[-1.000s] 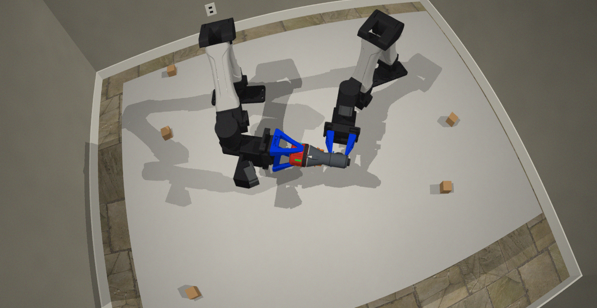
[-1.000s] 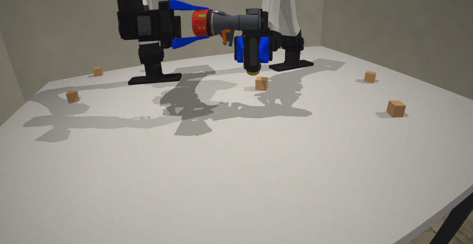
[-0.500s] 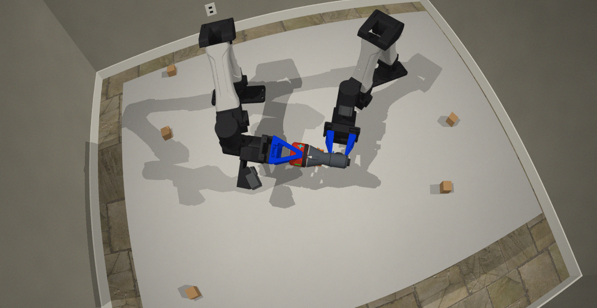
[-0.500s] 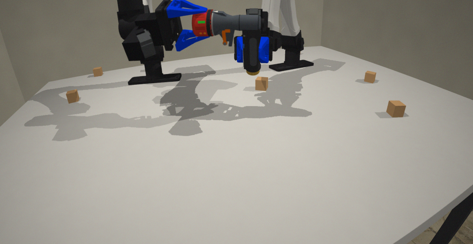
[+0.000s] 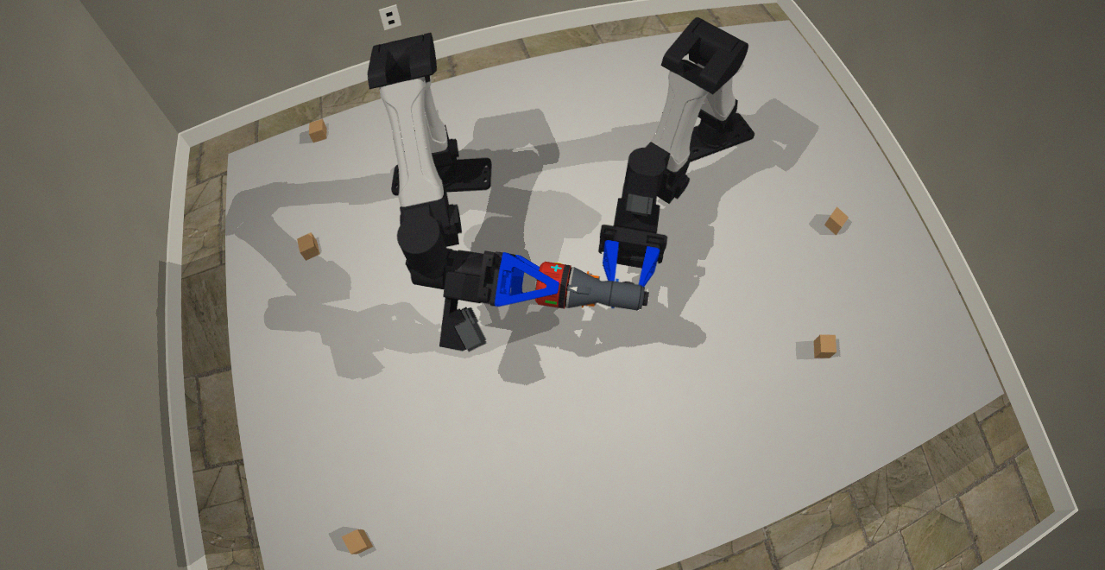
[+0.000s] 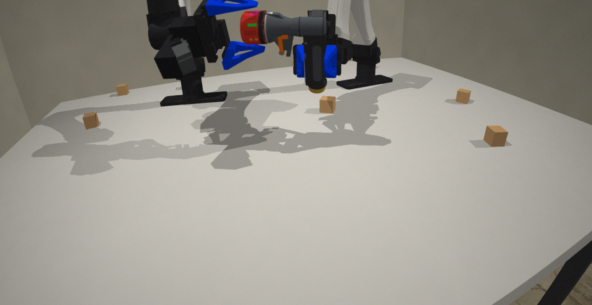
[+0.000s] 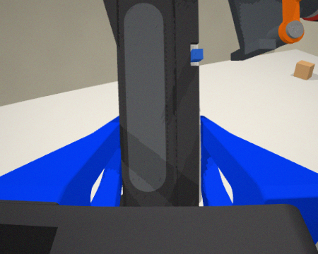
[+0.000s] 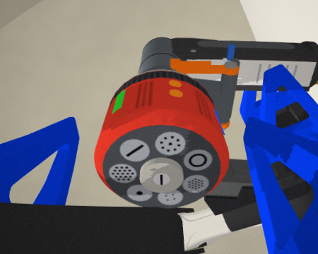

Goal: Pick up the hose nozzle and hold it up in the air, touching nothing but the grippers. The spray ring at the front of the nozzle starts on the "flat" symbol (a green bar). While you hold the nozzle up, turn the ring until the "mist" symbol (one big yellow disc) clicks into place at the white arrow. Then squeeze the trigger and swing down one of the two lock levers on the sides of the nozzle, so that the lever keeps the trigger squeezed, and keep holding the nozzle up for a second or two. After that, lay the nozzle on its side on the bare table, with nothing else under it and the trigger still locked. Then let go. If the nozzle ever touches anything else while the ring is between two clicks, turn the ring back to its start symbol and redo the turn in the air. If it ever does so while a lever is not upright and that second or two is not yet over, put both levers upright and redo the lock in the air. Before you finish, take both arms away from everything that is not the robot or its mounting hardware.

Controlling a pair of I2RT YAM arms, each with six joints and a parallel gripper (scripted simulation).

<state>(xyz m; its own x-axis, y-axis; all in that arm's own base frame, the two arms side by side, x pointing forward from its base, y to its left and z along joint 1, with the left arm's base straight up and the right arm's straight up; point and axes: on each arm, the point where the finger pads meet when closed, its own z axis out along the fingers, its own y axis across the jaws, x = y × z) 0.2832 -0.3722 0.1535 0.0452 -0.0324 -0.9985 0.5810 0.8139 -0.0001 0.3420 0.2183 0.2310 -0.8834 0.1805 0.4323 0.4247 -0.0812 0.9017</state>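
My right gripper is now right at the red spray ring. The rest, counted from my right hand: trigger: 9 cm to the left, 6 cm below.
The trigger is 20 mm to the right of my left hand and 20 mm above it. From my left hand the other things lie so: red spray ring 100 mm to the right, 80 mm above.
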